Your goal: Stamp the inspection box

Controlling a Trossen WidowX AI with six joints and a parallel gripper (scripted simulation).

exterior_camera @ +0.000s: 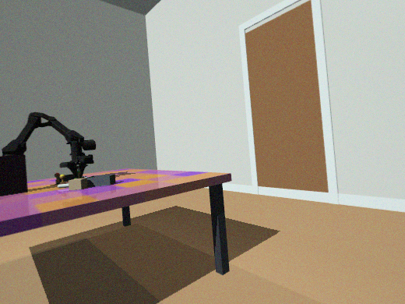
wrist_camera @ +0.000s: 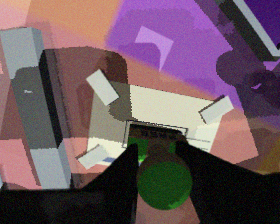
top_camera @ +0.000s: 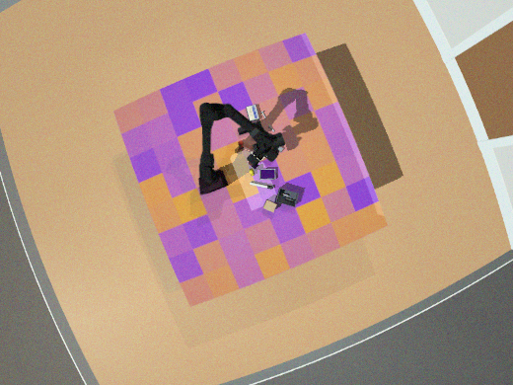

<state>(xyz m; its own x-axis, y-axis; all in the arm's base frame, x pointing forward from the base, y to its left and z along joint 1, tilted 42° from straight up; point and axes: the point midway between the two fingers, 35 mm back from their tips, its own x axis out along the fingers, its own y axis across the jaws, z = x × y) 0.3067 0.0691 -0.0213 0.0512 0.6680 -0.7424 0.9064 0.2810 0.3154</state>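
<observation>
Now: gripper tip right at the green stamp. From my gripper tip the other things lie so: white card (30 mm below); then blue stamp (100 mm to the left, 30 mm ahead); then grey ruler (80 mm ahead, 20 mm to the left, 20 mm below).
</observation>
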